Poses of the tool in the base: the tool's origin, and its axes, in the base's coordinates. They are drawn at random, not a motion.
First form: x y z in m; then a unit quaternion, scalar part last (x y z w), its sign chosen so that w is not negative.
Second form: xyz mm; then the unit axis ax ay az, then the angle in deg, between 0 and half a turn. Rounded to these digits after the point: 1 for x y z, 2 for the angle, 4 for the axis.
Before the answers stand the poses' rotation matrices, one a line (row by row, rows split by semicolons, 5 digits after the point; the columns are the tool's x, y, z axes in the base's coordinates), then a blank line. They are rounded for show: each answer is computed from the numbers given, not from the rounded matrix.
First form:
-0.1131 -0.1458 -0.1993 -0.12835 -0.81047 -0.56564 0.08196
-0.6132 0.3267 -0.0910 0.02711 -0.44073 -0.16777 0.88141
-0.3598 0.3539 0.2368 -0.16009 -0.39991 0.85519 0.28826
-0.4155 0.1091 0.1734 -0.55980 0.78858 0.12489 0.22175
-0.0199 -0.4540 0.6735 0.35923 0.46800 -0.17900 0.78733
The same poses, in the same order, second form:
-0.95362 0.30077 0.01235; 0.11533 0.32716 0.93791; 0.27805 0.89583 -0.34667
0.55522 0.27185 -0.78602; -0.31964 0.94224 0.10009; 0.76782 0.19567 0.61005
-0.78255 -0.36499 -0.50437; 0.62108 -0.51396 -0.59170; -0.04326 -0.77629 0.62889
-0.27491 -0.93828 0.20991; -0.82750 0.34206 0.44524; -0.48956 -0.05130 -0.87046
0.49787 0.61810 0.60834; 0.05438 0.67783 -0.73321; -0.86555 0.39812 0.30386

-113.1 -145.8 -199.3 -0.1288 -0.8132 -0.5675 170.60
-613.2 326.7 -91.0 0.0574 -0.9330 -0.3552 56.38
-359.8 353.9 236.8 -0.1672 -0.4176 0.8931 146.49
-415.5 109.1 173.4 -0.5741 0.8087 0.1281 154.38
-19.9 -454.0 673.5 0.5827 0.7591 -0.2903 76.13

